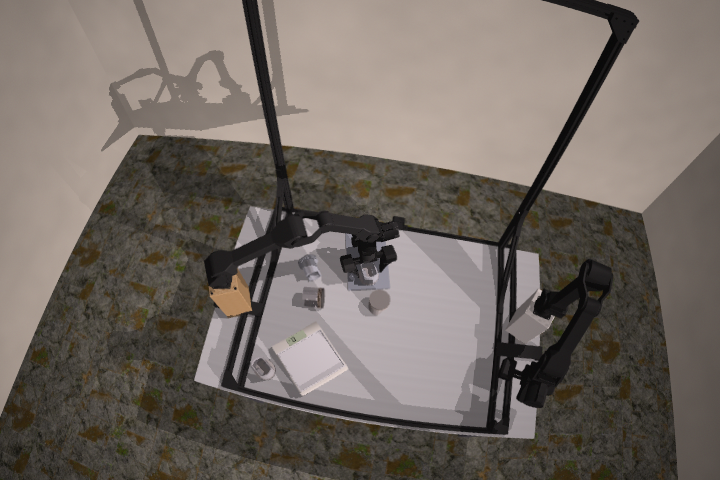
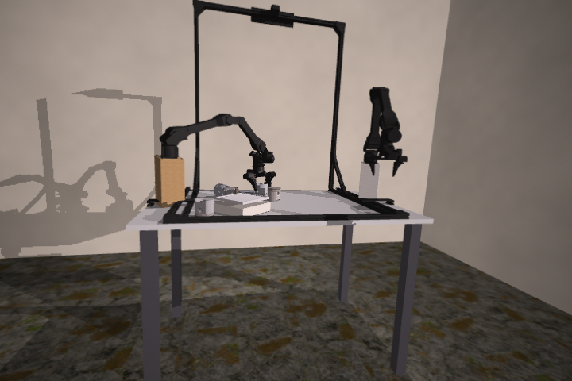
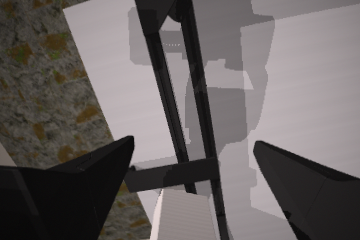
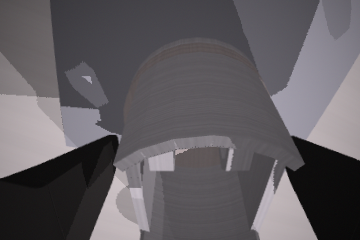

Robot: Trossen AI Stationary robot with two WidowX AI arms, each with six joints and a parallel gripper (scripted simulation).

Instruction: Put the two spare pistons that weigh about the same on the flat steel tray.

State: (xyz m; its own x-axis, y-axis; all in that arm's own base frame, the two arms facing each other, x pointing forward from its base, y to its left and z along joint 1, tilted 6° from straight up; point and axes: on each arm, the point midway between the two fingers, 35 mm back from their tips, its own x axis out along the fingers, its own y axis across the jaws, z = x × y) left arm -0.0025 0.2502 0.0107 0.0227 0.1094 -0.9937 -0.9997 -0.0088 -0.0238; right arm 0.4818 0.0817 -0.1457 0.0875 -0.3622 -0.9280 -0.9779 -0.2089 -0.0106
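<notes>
Right now the flat steel tray is 70 mm behind my right hand, 10 mm to the right of it and 70 mm below it.
</notes>
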